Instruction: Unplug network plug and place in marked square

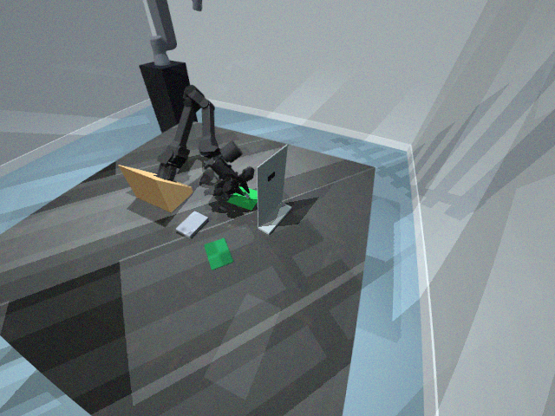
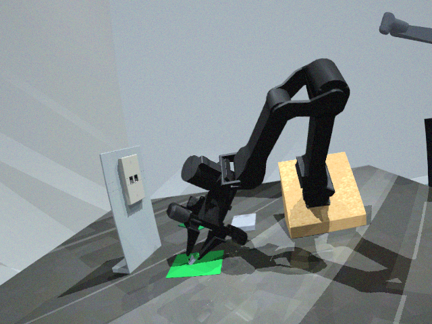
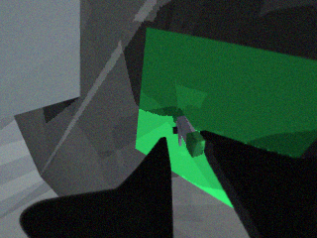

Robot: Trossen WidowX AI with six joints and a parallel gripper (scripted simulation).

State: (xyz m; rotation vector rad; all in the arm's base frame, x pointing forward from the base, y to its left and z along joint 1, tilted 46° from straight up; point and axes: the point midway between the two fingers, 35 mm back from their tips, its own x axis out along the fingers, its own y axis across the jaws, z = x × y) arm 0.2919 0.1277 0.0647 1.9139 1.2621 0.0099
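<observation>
My gripper tip is right at the white network plug. The rest, counted from my gripper tip: grey panel: 150 mm ahead, 110 mm above, 50 mm to the right.
</observation>
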